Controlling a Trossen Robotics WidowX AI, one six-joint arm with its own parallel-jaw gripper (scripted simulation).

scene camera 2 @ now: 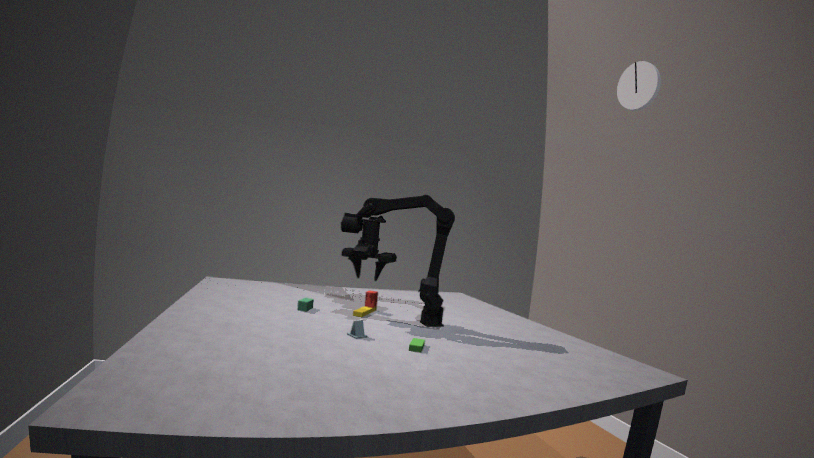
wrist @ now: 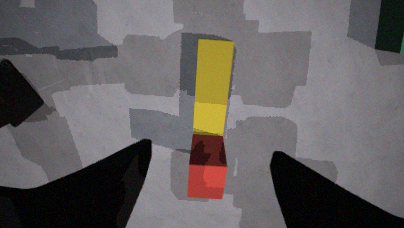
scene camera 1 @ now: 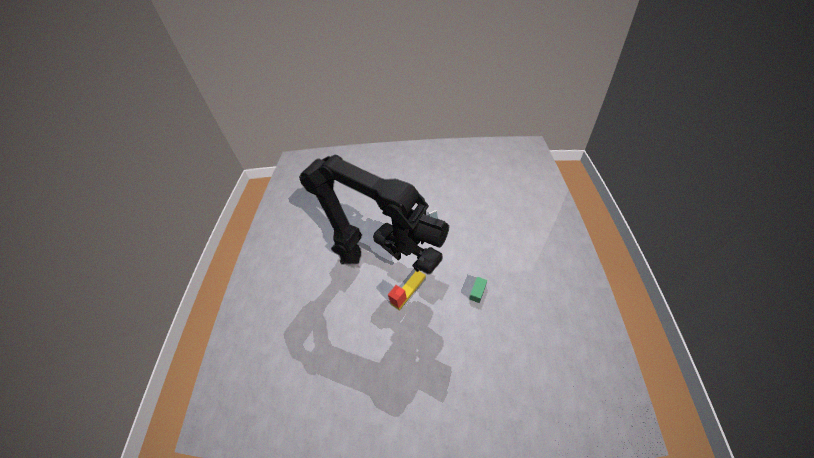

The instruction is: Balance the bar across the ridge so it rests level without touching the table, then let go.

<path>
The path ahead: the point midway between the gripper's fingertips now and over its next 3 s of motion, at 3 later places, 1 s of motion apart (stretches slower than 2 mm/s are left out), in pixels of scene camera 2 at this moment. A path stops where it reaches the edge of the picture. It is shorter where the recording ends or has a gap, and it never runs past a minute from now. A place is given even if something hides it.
My gripper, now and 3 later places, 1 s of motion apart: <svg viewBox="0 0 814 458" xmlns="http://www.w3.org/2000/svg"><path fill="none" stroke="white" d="M366 279L364 303L364 310L365 296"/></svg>
</path>
